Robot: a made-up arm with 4 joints. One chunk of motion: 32 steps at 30 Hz.
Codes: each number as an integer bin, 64 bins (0 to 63) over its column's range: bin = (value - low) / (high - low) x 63, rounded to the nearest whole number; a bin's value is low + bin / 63 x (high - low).
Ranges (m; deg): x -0.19..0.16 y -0.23..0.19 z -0.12..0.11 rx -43..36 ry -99..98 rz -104..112
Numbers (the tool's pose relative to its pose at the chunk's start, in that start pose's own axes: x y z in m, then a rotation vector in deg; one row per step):
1: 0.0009 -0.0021 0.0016 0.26 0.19 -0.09
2: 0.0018 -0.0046 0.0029 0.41 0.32 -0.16
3: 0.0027 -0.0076 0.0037 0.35 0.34 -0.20
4: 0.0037 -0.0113 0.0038 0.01 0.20 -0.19
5: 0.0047 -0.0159 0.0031 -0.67 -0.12 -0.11
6: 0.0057 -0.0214 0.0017 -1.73 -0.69 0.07
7: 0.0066 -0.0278 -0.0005 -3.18 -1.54 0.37
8: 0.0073 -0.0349 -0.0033 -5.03 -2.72 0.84
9: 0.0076 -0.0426 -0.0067 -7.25 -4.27 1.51
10: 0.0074 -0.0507 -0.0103 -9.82 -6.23 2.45
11: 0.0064 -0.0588 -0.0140 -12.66 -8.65 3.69
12: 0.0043 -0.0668 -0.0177 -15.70 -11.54 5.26
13: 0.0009 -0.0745 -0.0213 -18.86 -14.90 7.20
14: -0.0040 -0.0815 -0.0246 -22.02 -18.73 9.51
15: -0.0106 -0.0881 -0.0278 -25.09 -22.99 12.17
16: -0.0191 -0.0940 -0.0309 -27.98 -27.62 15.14
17: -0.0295 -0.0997 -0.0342 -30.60 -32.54 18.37
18: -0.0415 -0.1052 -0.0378 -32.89 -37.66 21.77
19: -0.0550 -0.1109 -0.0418 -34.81 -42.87 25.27
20: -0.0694 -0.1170 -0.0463 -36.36 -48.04 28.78
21: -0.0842 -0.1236 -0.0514 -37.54 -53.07 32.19
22: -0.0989 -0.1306 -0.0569 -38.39 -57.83 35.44
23: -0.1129 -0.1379 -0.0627 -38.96 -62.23 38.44
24: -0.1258 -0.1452 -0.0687 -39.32 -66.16 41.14
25: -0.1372 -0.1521 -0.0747 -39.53 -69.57 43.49
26: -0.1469 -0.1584 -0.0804 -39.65 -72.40 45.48
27: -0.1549 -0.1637 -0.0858 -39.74 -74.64 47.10
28: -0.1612 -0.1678 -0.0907 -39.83 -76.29 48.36
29: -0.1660 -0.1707 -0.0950 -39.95 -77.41 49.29
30: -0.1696 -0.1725 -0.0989 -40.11 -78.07 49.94
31: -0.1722 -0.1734 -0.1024 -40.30 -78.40 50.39
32: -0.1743 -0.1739 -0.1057 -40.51 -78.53 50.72
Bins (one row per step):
1: 34 34 33 34 32 30
2: 35 34 34 35 32 30
3: 35 33 34 35 32 30
4: 35 33 34 34 32 30
5: 35 32 34 34 32 30
6: 35 31 33 33 31 30
7: 35 30 33 32 31 30
8: 36 29 32 30 31 31
9: 36 28 31 29 30 31
10: 36 27 30 26 30 31
11: 35 26 29 24 29 31
12: 35 24 28 22 28 32
13: 34 23 27 19 27 32
14: 33 22 26 17 26 33
15: 32 21 25 14 24 34
16: 31 20 24 12 23 35
17: 29 20 24 10 21 36
18: 27 19 23 8 20 37
19: 24 18 21 7 18 38
20: 22 17 20 5 16 39
21: 19 16 19 4 15 40
22: 16 15 17 4 13 41
23: 14 14 16 3 12 42
24: 12 13 14 3 11 42
25: 10 12 12 3 9 43
26: 8 11 11 3 9 44
27: 6 10 9 3 8 44
28: 5 9 8 3 7 44
29: 4 9 7 2 7 45
30: 4 9 6 2 7 45
31: 3 8 5 2 7 45
32: 3 8 4 2 7 45

